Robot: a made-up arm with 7 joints.
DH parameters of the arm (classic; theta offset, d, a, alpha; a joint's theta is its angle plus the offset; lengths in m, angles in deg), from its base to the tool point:
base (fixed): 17.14 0 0.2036 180
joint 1: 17.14 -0.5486 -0.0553 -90
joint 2: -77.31 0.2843 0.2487 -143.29
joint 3: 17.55 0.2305 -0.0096 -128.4
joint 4: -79.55 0.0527 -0.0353 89
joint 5: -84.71 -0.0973 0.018 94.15
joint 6: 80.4 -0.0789 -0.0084 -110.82
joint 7: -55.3 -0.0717 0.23 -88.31
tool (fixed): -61.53 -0.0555 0 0
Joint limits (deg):
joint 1: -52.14..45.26
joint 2: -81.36..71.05
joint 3: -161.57..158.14
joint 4: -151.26..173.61
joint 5: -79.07..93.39
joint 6: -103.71..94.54
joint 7: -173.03..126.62
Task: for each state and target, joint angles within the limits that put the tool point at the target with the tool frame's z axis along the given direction. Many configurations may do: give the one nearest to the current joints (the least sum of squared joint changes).
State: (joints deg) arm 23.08 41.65 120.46 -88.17 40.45 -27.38 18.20
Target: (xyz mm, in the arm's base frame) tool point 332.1 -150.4 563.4 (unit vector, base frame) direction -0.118 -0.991 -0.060
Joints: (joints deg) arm 45.26 67.34 133.90 -103.77 51.40 -9.51 31.93
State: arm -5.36 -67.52 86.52 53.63 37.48 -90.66 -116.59
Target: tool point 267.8 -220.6 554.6 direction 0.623 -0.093 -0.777
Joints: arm -41.28 -60.20 73.39 57.61 6.76 -103.71 -131.07
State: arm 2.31 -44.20 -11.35 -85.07 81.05 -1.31 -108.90
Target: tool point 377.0 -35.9 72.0 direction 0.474 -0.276 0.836
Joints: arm 14.95 2.81 -11.35 -52.87 82.14 -43.76 -76.76
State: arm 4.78 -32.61 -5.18 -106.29 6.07 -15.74 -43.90
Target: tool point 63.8 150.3 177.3 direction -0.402 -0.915 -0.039
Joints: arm 8.27 -39.31 5.89 -108.01 12.63 23.15 -18.44
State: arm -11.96 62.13 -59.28 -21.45 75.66 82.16 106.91
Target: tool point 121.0 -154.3 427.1 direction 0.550 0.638 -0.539
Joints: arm 39.39 66.21 -22.56 -11.06 72.11 74.54 99.77
